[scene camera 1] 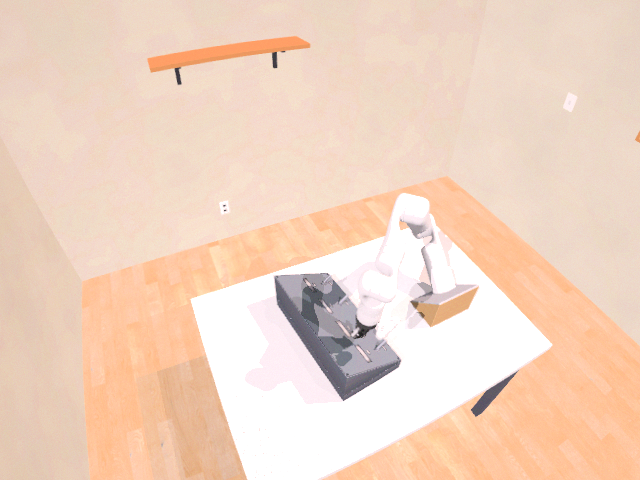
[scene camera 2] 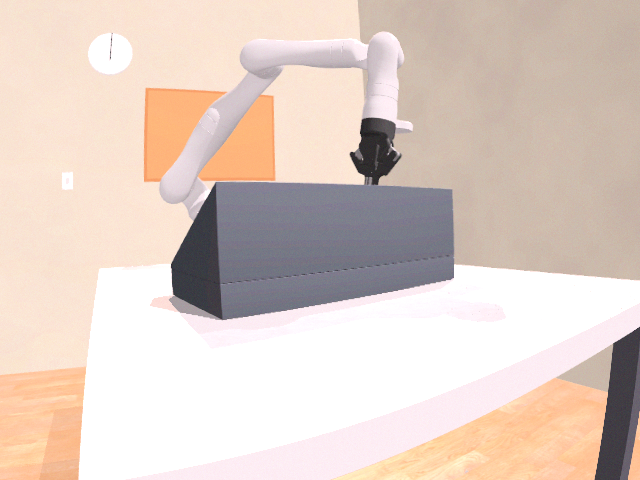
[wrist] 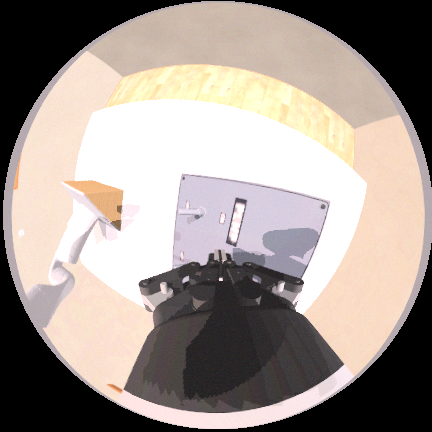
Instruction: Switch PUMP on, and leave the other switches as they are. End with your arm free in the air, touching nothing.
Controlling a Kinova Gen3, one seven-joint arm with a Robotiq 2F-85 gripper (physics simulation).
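Frame: origin at the arm's base, x ahead, y left, z up, level; centimetres.
Seen in the pictures: gripper, fingertip midpoint: (scene camera 1: 362, 335) (wrist: 218, 255); arm's base, link origin: (scene camera 1: 443, 289) (wrist: 89, 211).
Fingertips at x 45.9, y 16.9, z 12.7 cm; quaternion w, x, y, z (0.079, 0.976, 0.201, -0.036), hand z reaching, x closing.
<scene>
Offsets run from my fingertips to a thing's middle. "*": to the spot under its first point. Level surfaces: height alone.
The dark grey switch box @(dx +6.0, dy -13.2, dz -11.3 cm) (scene camera 1: 310, 338) (scene camera 2: 330, 227) (wrist: 280, 212) has a sloped panel with a row of lever switches and pale label plates. The lettering is too small to read, so I cannot tell which switch is PUMP. The lever @(dx -7.1, dy +2.1, dz -6.4 cm) (scene camera 1: 381, 343) (wrist: 192, 212) nearest the panel's near end stands apart from my gripper. Two more levers, one @(* dx -1.9, dy -20.6, dz -6.1 cm) (scene camera 1: 345, 299) at mid-panel and one @(* dx +1.5, dy -32.2, dz -6.5 cm) (scene camera 1: 327, 280) at the far end, show in scene camera 1. My gripper (scene camera 1: 355, 334) (scene camera 2: 371, 180) (wrist: 218, 255) is shut and empty, low at the panel beside a label plate @(* dx +3.7, dy -7.7, dz -5.1 cm) (scene camera 1: 343, 328). The fingertips' contact is hidden.
The box stands on the white table @(dz -17.7 cm) (scene camera 1: 465, 361) (scene camera 2: 310, 387) (wrist: 150, 150). A wooden wedge-shaped block (scene camera 1: 452, 307) (wrist: 109, 200) stands by the arm's base. An orange shelf (scene camera 1: 227, 52) is on the wall. An orange board (scene camera 2: 248, 139) and a clock (scene camera 2: 110, 53) hang behind the arm.
</scene>
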